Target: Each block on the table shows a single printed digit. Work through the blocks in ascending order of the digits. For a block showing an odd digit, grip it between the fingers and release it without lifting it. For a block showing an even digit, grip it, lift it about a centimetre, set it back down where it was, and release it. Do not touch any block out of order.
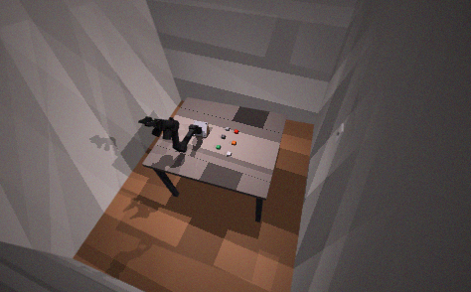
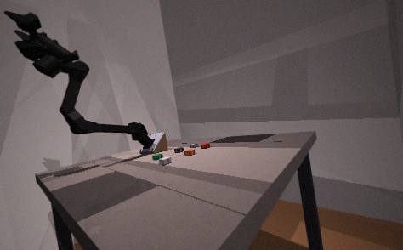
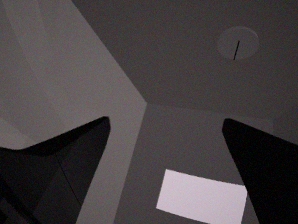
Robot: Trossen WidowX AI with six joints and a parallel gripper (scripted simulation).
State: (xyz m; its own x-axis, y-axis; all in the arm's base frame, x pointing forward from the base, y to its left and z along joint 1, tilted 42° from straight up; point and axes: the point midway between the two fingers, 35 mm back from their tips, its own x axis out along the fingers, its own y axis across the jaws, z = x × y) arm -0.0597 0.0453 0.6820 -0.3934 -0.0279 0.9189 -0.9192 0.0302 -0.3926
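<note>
Now: the white block 410 mm ahead of my gripper tip, 270 mm to the left of it and 600 mm below it. From my gripper tip the other things lie so: orange block: 420 mm ahead, 400 mm to the left, 600 mm below; then green block: 290 mm ahead, 330 mm to the left, 600 mm below; then black block: 300 mm ahead, 450 mm to the left, 600 mm below.
</note>
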